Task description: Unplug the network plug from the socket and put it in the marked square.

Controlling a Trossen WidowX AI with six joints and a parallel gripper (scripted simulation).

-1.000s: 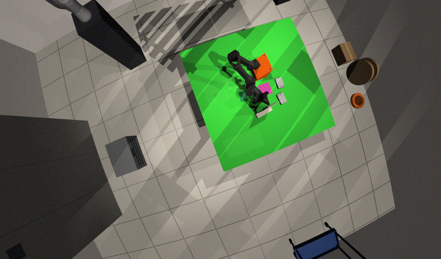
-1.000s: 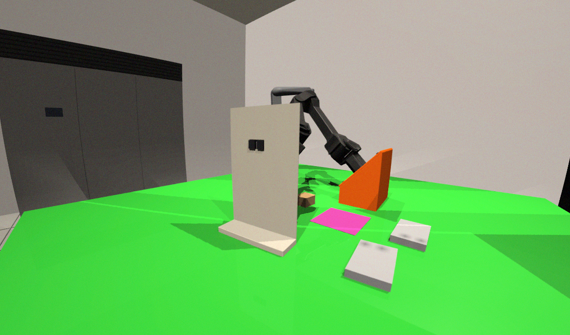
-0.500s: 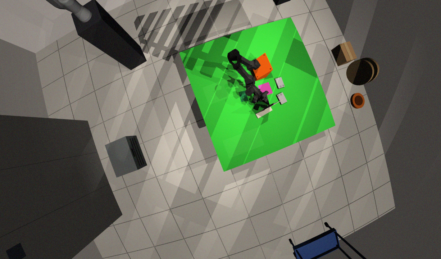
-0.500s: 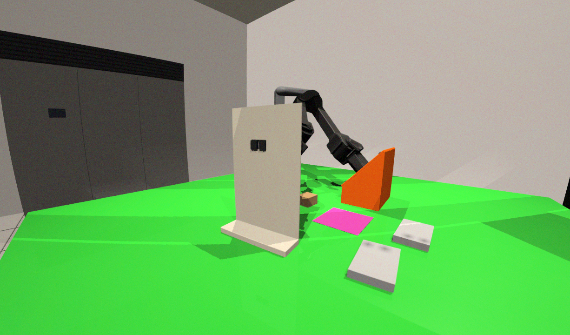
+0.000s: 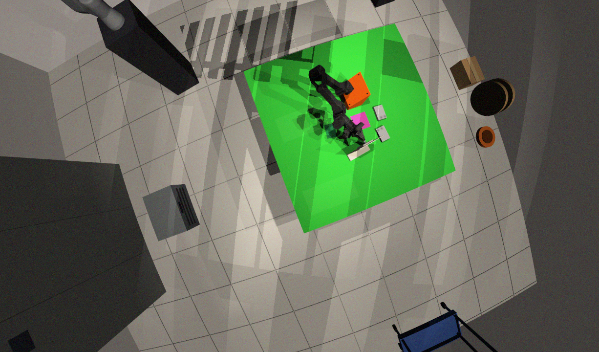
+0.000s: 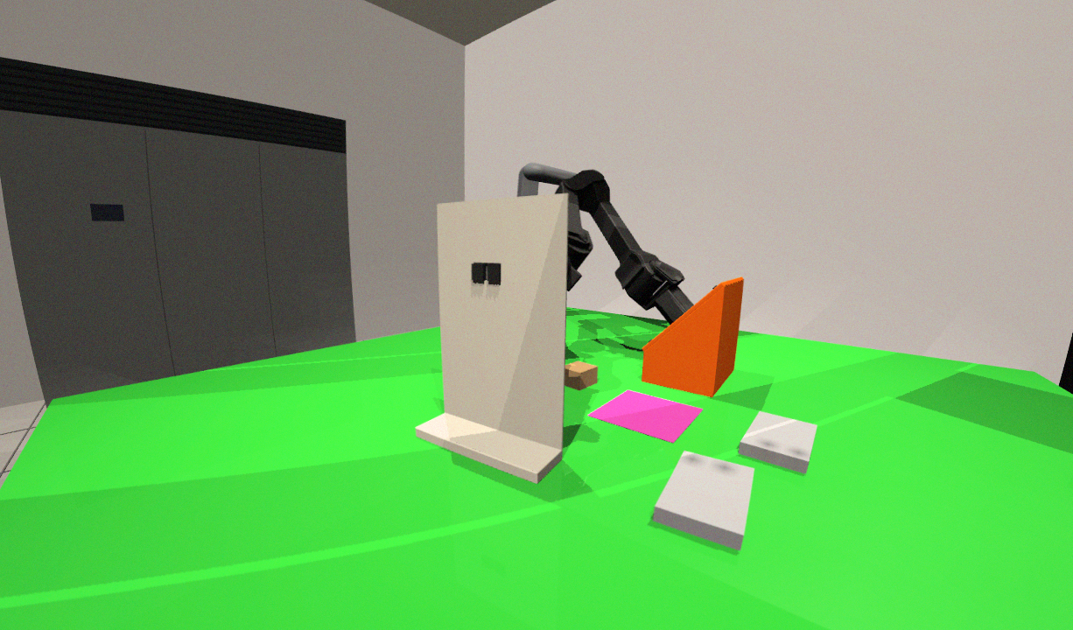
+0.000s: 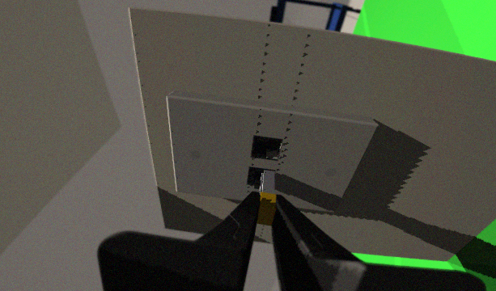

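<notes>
Now: the pink square 140 mm behind my gripper tip, 130 mm to the left of it and 190 mm below it. Round my gripper tip: beige upright panel: 40 mm ahead, 70 mm below; then yellow plug: right at my gripper tip.
</notes>
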